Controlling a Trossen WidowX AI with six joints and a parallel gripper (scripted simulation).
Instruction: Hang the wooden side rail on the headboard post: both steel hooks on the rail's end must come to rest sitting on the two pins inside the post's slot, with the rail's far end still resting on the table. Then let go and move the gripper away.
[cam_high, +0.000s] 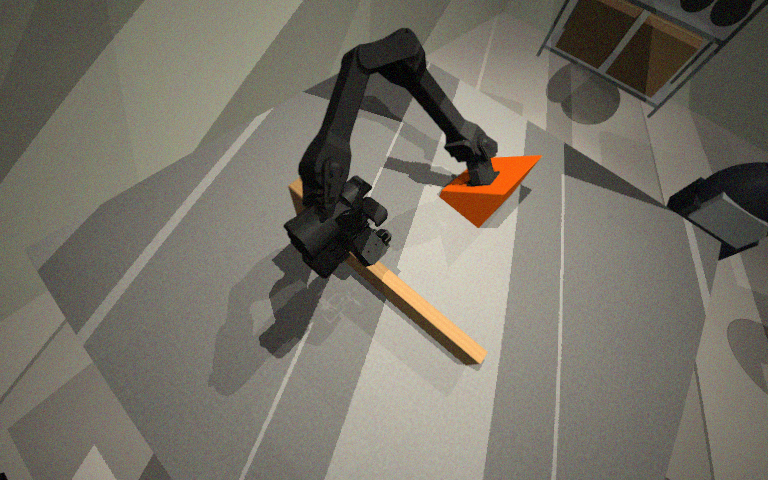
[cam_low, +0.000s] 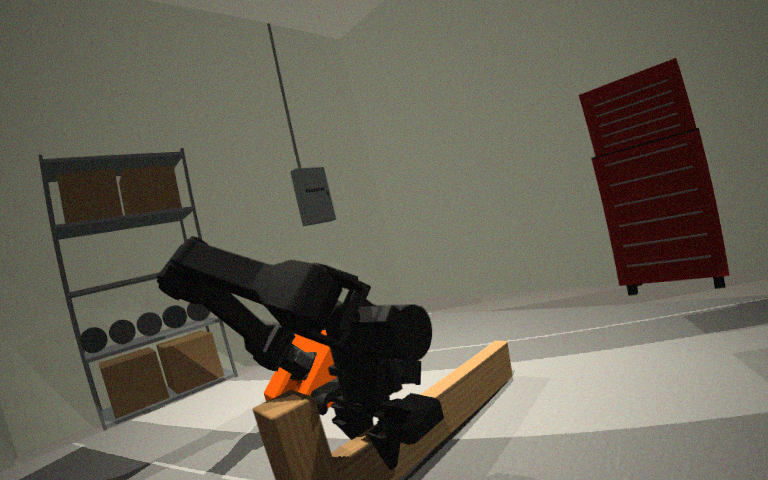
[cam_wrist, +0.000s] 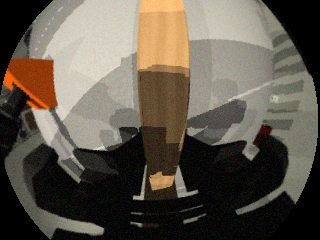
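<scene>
My gripper tip is now 10 cm to the left of the wooden headboard post and 4 cm below it.
</scene>
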